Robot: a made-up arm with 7 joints. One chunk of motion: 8 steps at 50 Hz.
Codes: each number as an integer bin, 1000 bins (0 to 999) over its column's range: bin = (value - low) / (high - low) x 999, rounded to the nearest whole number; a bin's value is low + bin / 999 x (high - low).
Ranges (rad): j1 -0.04..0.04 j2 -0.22..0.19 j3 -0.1..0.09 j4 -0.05..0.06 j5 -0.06..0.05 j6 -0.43..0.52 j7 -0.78..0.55
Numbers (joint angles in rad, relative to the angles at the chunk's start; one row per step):
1: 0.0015 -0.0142 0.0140 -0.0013 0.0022 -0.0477 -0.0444
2: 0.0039 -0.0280 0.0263 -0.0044 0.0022 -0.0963 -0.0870
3: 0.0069 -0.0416 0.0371 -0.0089 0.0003 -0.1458 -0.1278
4: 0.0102 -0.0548 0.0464 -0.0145 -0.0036 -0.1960 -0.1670
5: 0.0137 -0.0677 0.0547 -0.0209 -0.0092 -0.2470 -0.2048
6: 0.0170 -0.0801 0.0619 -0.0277 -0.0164 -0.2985 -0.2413
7: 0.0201 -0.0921 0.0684 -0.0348 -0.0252 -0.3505 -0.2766
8: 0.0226 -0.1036 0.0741 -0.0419 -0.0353 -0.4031 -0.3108
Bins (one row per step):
1: 518 501 599 442 565 402 553
2: 548 468 664 414 565 351 521
3: 586 435 721 373 548 299 490
4: 627 403 770 322 512 246 460
5: 671 371 813 264 461 192 432
6: 712 341 851 203 396 138 405
7: 750 312 885 138 316 84 378
8: 782 284 915 74 224 28 352

